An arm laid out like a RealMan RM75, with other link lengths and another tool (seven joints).
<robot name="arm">
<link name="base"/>
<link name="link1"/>
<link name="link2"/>
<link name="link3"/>
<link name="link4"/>
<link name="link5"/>
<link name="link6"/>
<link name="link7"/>
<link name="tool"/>
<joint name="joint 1" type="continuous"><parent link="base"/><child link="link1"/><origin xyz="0 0 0.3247" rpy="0 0 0"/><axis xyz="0 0 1"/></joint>
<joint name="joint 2" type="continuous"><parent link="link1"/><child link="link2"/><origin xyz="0 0 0" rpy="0 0 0"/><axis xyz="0 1 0"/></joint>
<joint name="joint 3" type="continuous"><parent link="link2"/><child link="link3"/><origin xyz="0 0 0.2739" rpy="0 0 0"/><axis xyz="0 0 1"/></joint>
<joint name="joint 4" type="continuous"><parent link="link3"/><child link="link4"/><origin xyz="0 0 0" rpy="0 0 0"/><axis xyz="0 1 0"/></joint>
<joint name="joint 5" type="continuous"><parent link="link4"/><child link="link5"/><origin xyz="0 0 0.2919" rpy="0 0 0"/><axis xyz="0 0 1"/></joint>
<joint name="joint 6" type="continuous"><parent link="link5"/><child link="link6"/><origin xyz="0 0 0" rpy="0 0 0"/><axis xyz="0 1 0"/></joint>
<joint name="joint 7" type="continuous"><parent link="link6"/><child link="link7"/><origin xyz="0 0 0.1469" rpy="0 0 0"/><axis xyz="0 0 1"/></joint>
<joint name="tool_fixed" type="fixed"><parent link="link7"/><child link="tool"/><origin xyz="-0.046 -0.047 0.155" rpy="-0.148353 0 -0.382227"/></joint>
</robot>
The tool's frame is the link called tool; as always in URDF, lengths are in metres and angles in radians. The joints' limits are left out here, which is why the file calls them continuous.
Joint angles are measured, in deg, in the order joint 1, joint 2, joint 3, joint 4, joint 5, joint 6, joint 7. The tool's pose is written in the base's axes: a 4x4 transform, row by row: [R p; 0 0 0 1], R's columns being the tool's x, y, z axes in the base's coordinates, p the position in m. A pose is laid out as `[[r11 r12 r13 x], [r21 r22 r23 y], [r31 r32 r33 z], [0 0 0 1]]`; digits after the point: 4 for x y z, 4 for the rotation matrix.
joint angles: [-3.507 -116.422 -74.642 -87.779 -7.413 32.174 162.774]
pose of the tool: [[0.2786 0.9415 -0.1898 -0.3640], [0.5916 -0.0125 0.8062 0.5142], [0.7566 -0.3369 -0.5604 -0.0174], [0 0 0 1]]
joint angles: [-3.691 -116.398 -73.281 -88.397 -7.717 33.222 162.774]
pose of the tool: [[0.2821 0.9417 -0.1835 -0.3558], [0.6099 -0.0284 0.7920 0.5097], [0.7405 -0.3354 -0.5823 -0.0280], [0 0 0 1]]
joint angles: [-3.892 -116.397 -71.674 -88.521 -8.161 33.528 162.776]
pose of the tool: [[0.2859 0.9427 -0.1718 -0.3477], [0.6274 -0.0486 0.7772 0.5051], [0.7243 -0.3300 -0.6054 -0.0416], [0 0 0 1]]
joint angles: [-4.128 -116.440 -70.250 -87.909 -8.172 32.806 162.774]
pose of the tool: [[0.2958 0.9418 -0.1596 -0.3429], [0.6371 -0.0701 0.7675 0.5026], [0.7117 -0.3287 -0.6208 -0.0535], [0 0 0 1]]
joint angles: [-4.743 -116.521 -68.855 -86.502 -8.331 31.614 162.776]
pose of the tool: [[0.3055 0.9408 -0.1468 -0.3396], [0.6473 -0.0922 0.7567 0.5010], [0.6983 -0.3262 -0.6371 -0.0675], [0 0 0 1]]
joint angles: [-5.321 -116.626 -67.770 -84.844 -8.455 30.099 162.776]
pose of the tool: [[0.3137 0.9398 -0.1356 -0.3387], [0.6534 -0.1100 0.7490 0.5003], [0.6890 -0.3235 -0.6486 -0.0794], [0 0 0 1]]
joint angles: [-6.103 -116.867 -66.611 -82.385 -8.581 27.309 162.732]
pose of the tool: [[0.3237 0.9393 -0.1139 -0.3369], [0.6530 -0.1347 0.7453 0.5017], [0.6847 -0.3156 -0.6569 -0.0934], [0 0 0 1]]
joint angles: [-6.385 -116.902 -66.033 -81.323 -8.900 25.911 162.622]
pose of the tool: [[0.3238 0.9406 -0.1016 -0.3358], [0.6527 -0.1444 0.7437 0.5018], [0.6849 -0.3072 -0.6608 -0.1001], [0 0 0 1]]
